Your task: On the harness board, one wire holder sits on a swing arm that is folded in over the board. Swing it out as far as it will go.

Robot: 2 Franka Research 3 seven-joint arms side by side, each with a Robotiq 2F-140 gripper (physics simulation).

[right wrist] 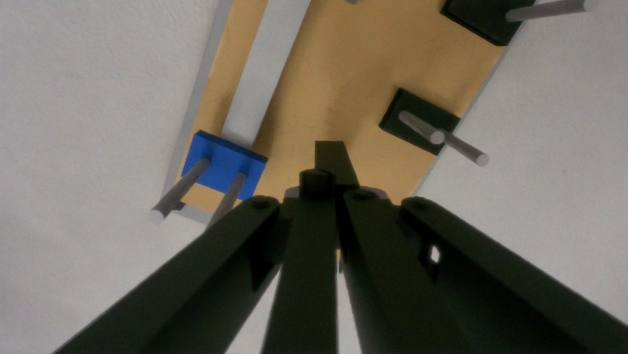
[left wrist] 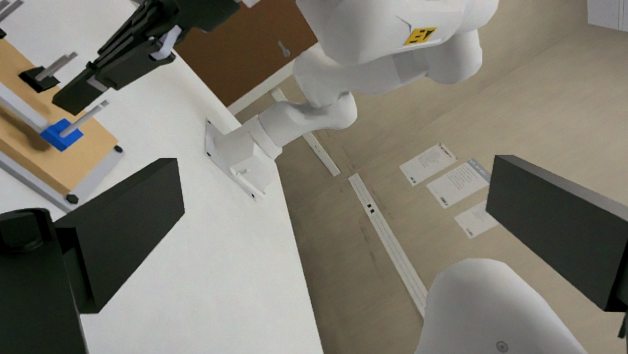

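The blue wire holder (left wrist: 62, 135) (right wrist: 220, 167) has two upright grey pins and sits at the end of the flat grey swing arm (left wrist: 22, 106) (right wrist: 267, 67). The swing arm lies over the wooden harness board (left wrist: 87, 162) (right wrist: 340, 100), along its long side, with the blue holder near a corner. My right gripper (left wrist: 64, 106) (right wrist: 328, 163) is shut and empty. It is above the board, between the blue holder and a black holder in the right wrist view. My left gripper (left wrist: 334, 184) is open and empty, away from the board.
Black holders with grey pins stand on the board's other long side, one (left wrist: 39, 79) (right wrist: 419, 121) nearer and another (right wrist: 482, 20) farther along. The white table (left wrist: 215, 260) (right wrist: 90, 90) surrounds the board. The other arm's base (left wrist: 245, 160) stands near the table edge.
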